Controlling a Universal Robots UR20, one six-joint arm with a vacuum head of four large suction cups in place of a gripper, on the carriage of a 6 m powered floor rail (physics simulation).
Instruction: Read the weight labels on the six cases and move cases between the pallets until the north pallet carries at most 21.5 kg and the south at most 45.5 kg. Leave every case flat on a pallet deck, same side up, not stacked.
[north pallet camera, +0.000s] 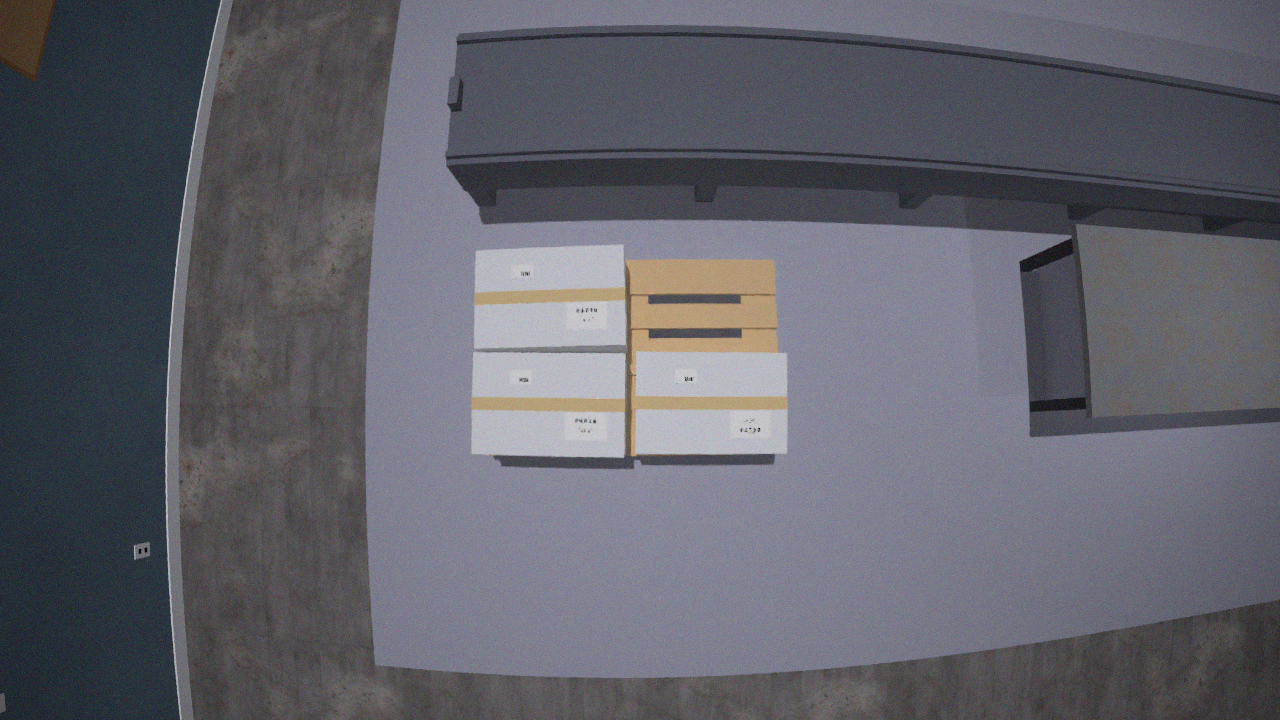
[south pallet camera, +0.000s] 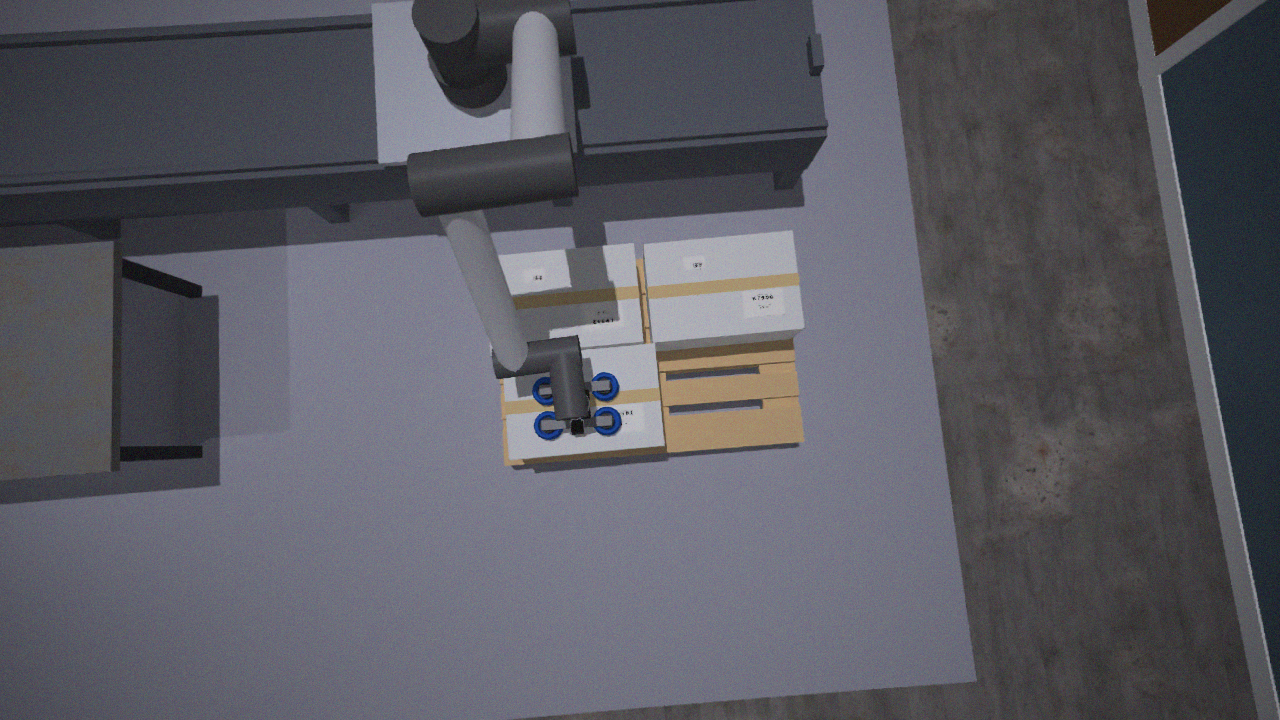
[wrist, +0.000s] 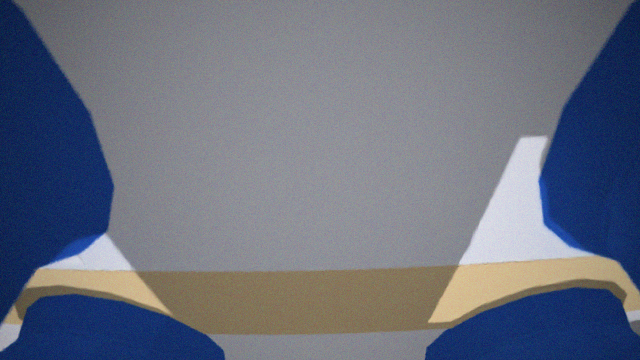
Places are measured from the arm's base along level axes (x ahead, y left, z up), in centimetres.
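Pixels of known places: hand at its tool point: (wrist: 324, 236); arm's base at its link origin: (south pallet camera: 473, 75).
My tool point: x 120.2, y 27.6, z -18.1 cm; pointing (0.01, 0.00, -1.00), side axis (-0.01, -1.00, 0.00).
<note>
For each thing: its middle in the pictures, then the offset to it from my tool point. Level surfaces: height alone.
- second white case at the middle of its body: (south pallet camera: 566, 305) dz -11.3, dx -40.2, dy -2.7 cm
- third case at the middle of its body: (south pallet camera: 719, 293) dz -11.4, dx -40.4, dy +57.1 cm
- table at its surface level: dz +14.1 cm
My suction head (south pallet camera: 577, 405) (wrist: 320, 200) has its four blue cups on the white, tan-taped top of a case (south pallet camera: 528, 445) (wrist: 325, 150) at the front left of the south pallet (south pallet camera: 733, 429). That case is level and appears to rest on the deck. Behind it is a second white case (south pallet camera: 622, 268), partly hidden by the arm; a third case (south pallet camera: 716, 313) sits at the back right. The north pallet (north pallet camera: 702, 277) carries a back-left case (north pallet camera: 537, 333), a front-left case (north pallet camera: 537, 440) and a front-right case (north pallet camera: 671, 438). Label figures are too small to read surely.
The long grey rail (north pallet camera: 716, 98) (south pallet camera: 698, 80) runs behind both pallets. A table (north pallet camera: 1181, 322) (south pallet camera: 53, 358) stands between the pallets.
</note>
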